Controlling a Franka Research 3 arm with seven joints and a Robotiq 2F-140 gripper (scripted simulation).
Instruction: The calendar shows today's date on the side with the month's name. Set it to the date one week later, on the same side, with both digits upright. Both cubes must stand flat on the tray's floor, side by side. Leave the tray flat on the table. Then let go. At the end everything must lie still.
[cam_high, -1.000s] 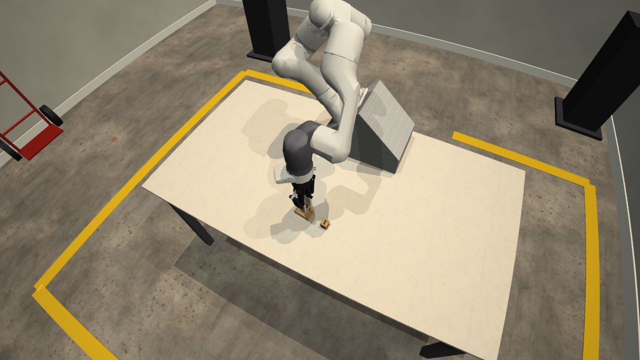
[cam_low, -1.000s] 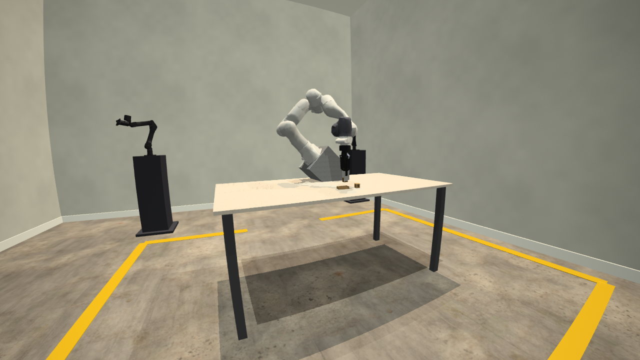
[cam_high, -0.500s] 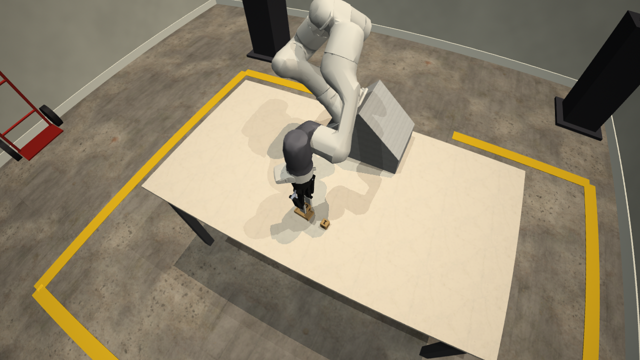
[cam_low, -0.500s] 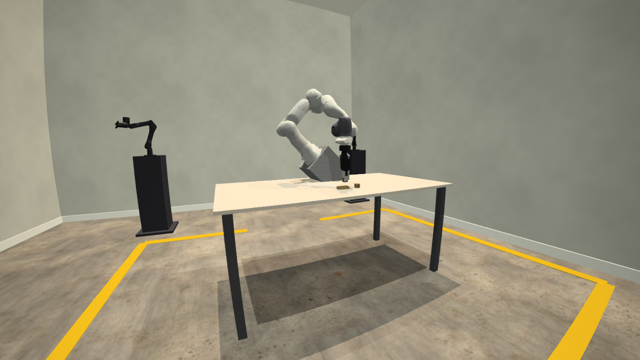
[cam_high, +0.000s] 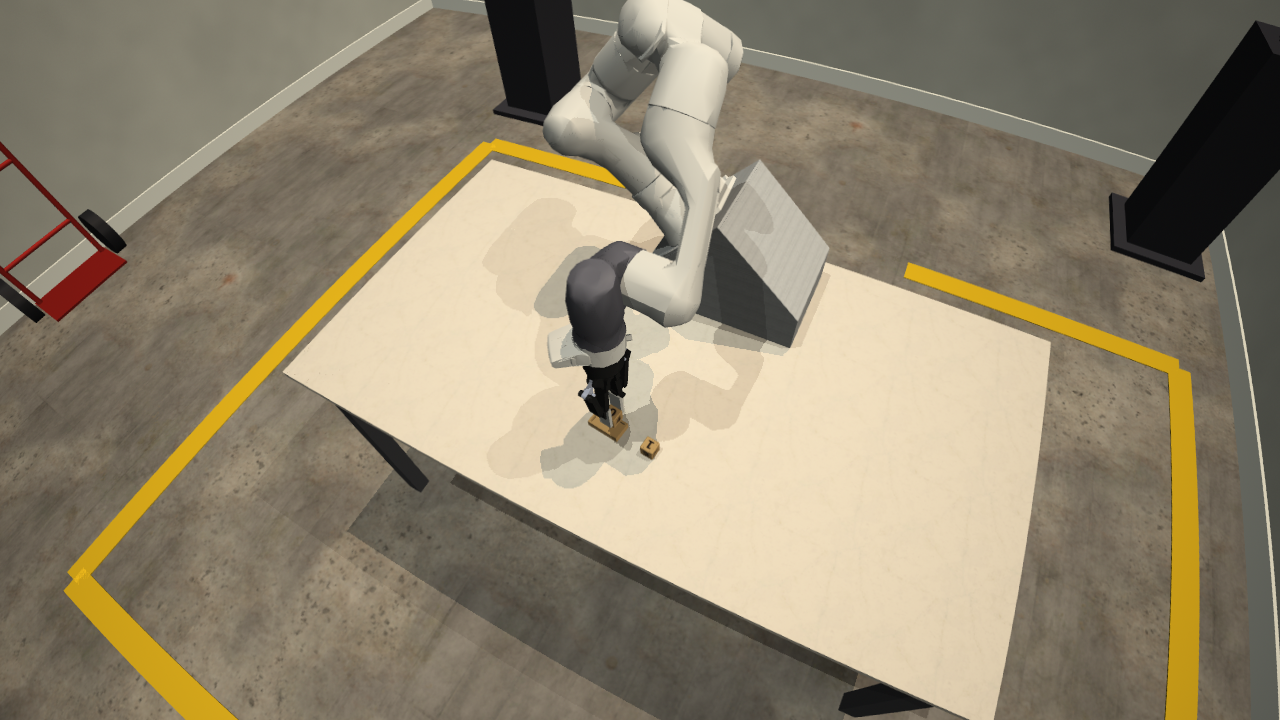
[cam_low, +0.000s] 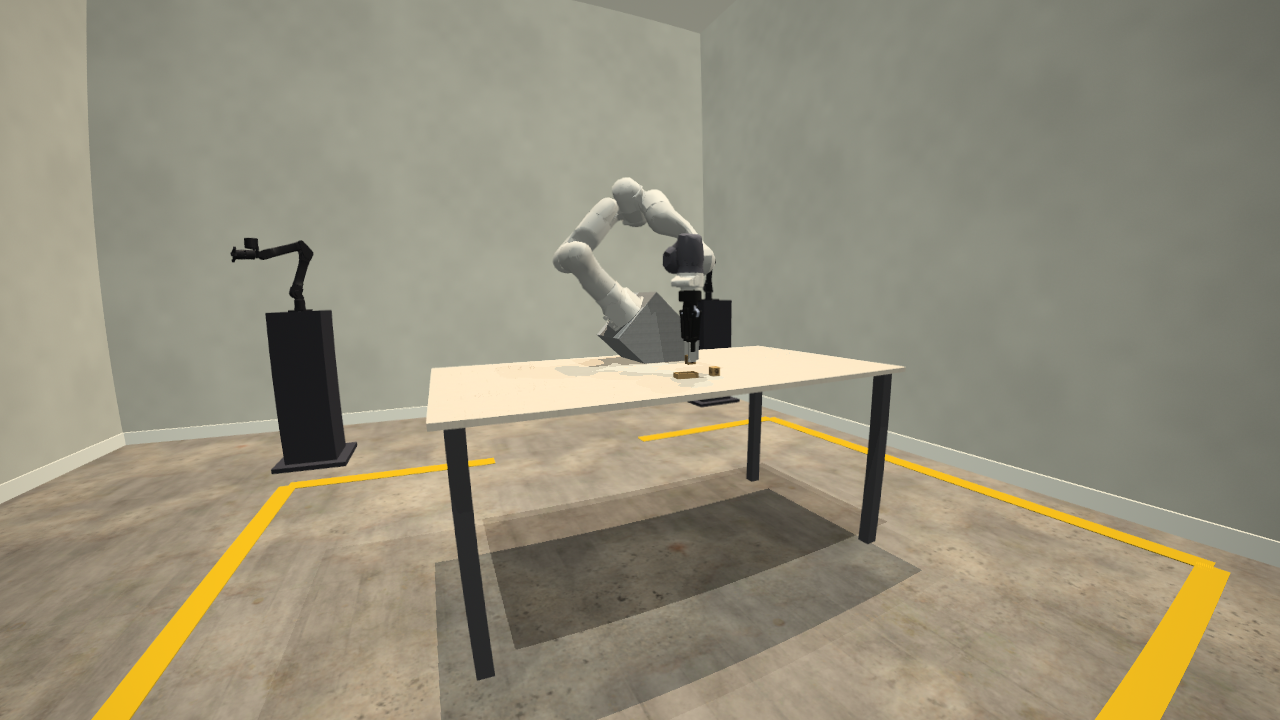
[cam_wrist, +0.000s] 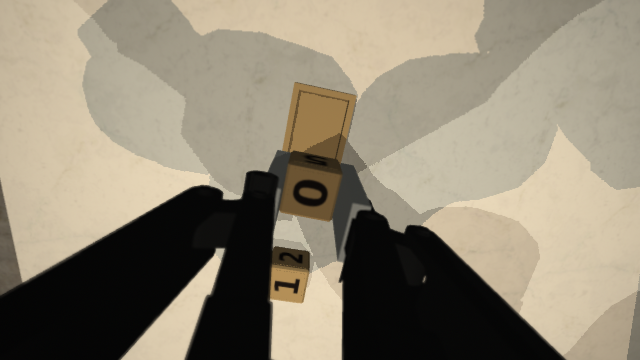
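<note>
The wooden digit cube is 30 mm below my hand. From my hand the other things lie so: wooden tray: 10 mm to the right, 80 mm below.
</note>
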